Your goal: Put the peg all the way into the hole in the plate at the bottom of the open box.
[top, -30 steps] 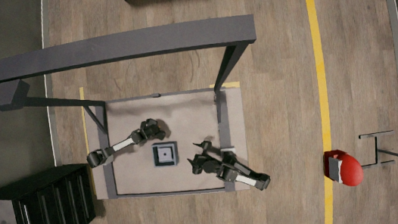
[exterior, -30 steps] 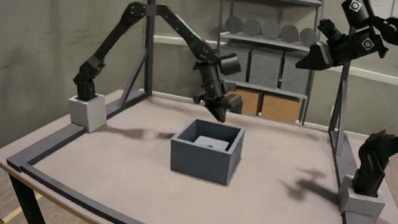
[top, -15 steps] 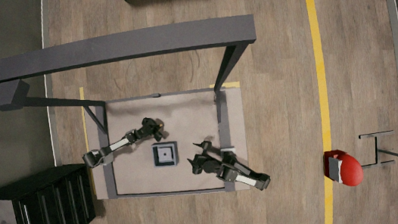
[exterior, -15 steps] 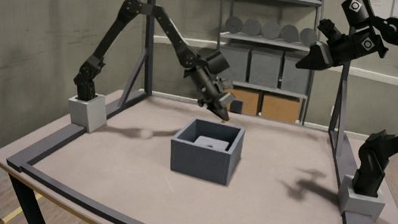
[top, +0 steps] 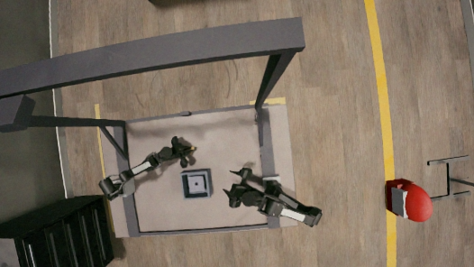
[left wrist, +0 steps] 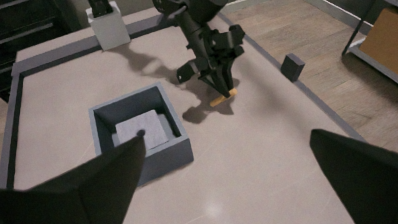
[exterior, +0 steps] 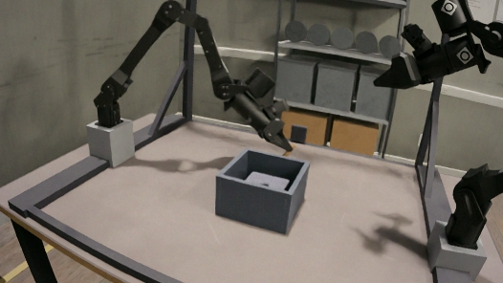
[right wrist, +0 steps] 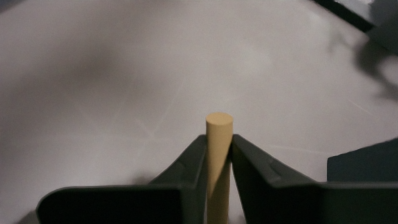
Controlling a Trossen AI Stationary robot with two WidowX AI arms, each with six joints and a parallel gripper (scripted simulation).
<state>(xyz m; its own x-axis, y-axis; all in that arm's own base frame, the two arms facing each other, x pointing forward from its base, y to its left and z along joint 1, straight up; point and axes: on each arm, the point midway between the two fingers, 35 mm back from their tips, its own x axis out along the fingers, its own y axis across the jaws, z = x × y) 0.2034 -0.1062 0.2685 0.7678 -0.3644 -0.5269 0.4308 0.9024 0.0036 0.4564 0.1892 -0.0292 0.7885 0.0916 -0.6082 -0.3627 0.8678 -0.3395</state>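
My right gripper is now 40 mm above the tan peg, 10 mm to the right of it and 10 mm short of it. From my right hand the other things lie so: grey box: 210 mm ahead, 50 mm below, 40 mm to the left.
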